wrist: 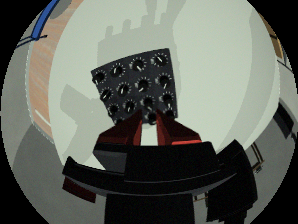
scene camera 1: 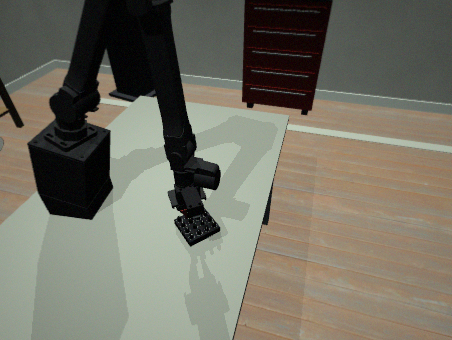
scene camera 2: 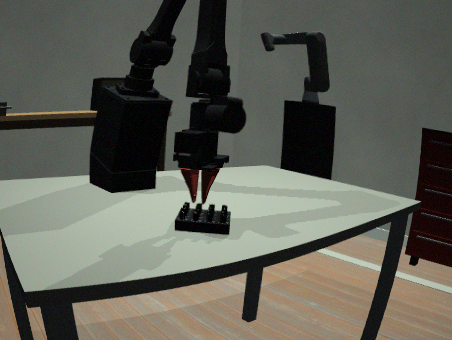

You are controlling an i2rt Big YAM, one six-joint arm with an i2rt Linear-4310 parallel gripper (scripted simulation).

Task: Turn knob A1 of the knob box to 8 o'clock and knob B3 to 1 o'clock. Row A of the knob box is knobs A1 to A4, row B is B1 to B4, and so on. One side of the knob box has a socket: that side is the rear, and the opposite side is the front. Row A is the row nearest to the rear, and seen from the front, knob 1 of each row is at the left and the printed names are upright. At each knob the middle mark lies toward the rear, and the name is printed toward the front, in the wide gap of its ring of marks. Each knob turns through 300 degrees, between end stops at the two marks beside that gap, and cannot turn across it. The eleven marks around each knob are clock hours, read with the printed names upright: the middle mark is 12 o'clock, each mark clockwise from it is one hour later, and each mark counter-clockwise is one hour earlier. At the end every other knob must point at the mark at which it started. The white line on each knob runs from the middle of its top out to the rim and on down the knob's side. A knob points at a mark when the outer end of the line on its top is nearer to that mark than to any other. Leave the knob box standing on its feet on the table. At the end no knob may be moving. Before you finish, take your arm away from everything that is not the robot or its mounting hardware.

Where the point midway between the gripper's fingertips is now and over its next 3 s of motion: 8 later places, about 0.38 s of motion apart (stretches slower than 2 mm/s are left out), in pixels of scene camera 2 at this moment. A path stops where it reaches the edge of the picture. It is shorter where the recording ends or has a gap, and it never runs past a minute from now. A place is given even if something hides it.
My gripper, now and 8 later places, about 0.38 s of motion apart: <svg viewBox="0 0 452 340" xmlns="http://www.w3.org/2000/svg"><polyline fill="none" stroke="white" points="198,203 198,204 197,208 197,209 197,209 198,209 198,206 199,196 199,191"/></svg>
